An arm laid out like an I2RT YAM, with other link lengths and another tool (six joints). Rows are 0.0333 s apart.
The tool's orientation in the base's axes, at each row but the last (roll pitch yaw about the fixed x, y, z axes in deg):
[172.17, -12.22, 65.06]
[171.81, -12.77, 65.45]
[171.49, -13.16, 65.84]
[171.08, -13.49, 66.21]
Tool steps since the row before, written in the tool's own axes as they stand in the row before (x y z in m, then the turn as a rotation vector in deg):
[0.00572, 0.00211, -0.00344, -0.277, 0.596, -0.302]
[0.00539, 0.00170, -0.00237, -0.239, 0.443, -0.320]
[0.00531, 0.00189, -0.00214, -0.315, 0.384, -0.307]
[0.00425, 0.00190, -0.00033, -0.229, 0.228, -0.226]
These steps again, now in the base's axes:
[0.00350, 0.00368, 0.00482, 0.350, -0.550, 0.313]
[0.00317, 0.00370, 0.00372, 0.226, -0.452, 0.318]
[0.00331, 0.00358, 0.00354, 0.146, -0.492, 0.279]
[0.00328, 0.00291, 0.00159, 0.060, -0.336, 0.198]

